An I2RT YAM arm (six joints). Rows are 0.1 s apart.
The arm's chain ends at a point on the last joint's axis. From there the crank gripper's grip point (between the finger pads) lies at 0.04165 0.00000 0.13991 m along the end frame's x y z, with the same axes.
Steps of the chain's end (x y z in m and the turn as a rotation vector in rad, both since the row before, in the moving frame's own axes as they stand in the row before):
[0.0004 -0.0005 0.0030 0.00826 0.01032 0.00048]
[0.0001 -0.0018 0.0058 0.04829 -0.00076 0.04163]
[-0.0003 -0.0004 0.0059 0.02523 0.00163 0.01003]
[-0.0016 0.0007 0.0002 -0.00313 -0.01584 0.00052]
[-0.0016 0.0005 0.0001 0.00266 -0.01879 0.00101]
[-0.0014 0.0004 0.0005 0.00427 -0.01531 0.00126]
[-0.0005 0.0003 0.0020 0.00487 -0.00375 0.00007]
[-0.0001 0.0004 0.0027 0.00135 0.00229 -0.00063]
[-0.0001 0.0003 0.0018 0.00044 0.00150 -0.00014]
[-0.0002 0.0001 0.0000 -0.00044 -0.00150 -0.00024]
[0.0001 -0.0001 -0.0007 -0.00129 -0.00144 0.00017]
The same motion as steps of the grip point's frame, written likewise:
[0.0018 -0.0016 0.0026 0.00826 0.01032 0.00048]
[0.0001 -0.0068 0.0057 0.04829 -0.00076 0.04163]
[-0.0001 -0.0035 0.0058 0.02523 0.00163 0.01003]
[-0.0038 0.0012 0.0008 -0.00313 -0.01584 0.00052]
[-0.0042 0.0002 0.0009 0.00266 -0.01879 0.00101]
[-0.0035 -0.0001 0.0011 0.00427 -0.01531 0.00126]
[-0.0010 -0.0004 0.0022 0.00487 -0.00375 0.00007]
[0.0002 0.0002 0.0026 0.00135 0.00229 -0.00063]
[0.0001 0.0002 0.0017 0.00044 0.00150 -0.00014]
[-0.0004 0.0002 0.0001 -0.00044 -0.00150 -0.00024]
[-0.0001 0.0001 -0.0006 -0.00129 -0.00144 0.00017]

